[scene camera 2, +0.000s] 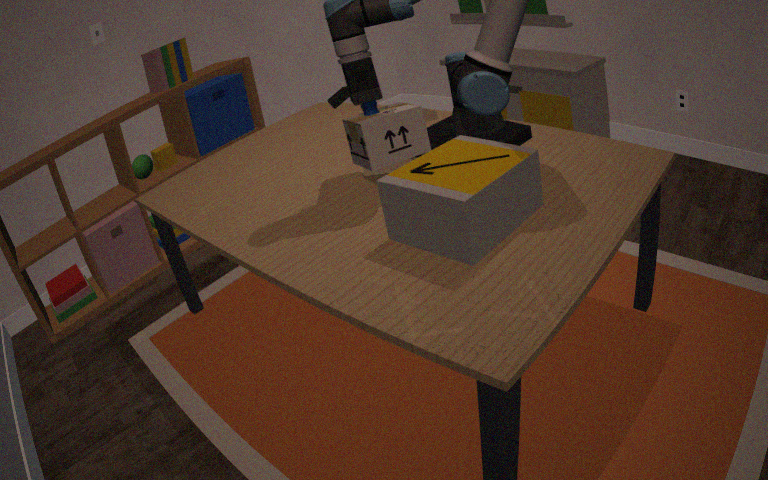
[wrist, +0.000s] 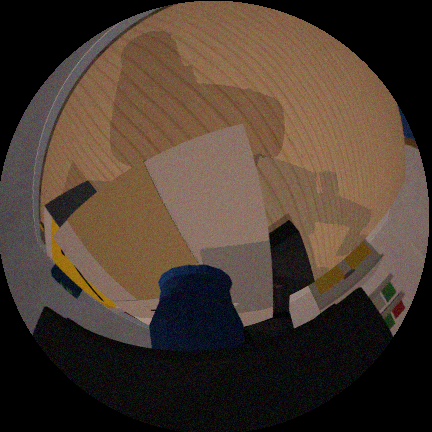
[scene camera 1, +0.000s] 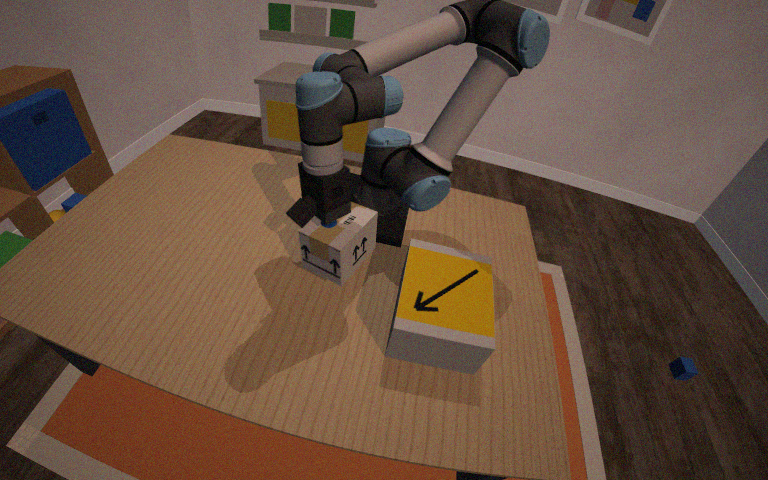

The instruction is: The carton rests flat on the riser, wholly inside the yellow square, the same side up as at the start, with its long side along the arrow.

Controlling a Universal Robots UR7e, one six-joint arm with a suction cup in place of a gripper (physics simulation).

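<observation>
The carton [scene camera 1: 334, 252] [scene camera 2: 392, 138] [wrist: 209, 189] is a small white-and-brown box with black up-arrows on its sides. The blue suction cup [scene camera 1: 329, 223] [scene camera 2: 370, 108] [wrist: 195, 298] sits on the carton's top face and holds it a little above the wooden table [scene camera 1: 215, 214] [scene camera 2: 287, 143]. The grey riser [scene camera 1: 434, 348] [scene camera 2: 458, 219] stands to the carton's right. Its top bears the yellow square [scene camera 1: 468, 314] [scene camera 2: 477, 177] with a black arrow [scene camera 1: 446, 289] [scene camera 2: 458, 163]. The riser's top is bare. A strip of the yellow square [wrist: 66, 257] shows in the wrist view.
The arm's dark base [scene camera 1: 392, 224] [scene camera 2: 477, 129] stands just behind the carton and the riser. A grey cabinet [scene camera 1: 277, 114] [scene camera 2: 563, 95] stands behind the table. A bookshelf [scene camera 2: 211, 110] stands at the left. An orange rug [scene camera 2: 334, 381] lies below.
</observation>
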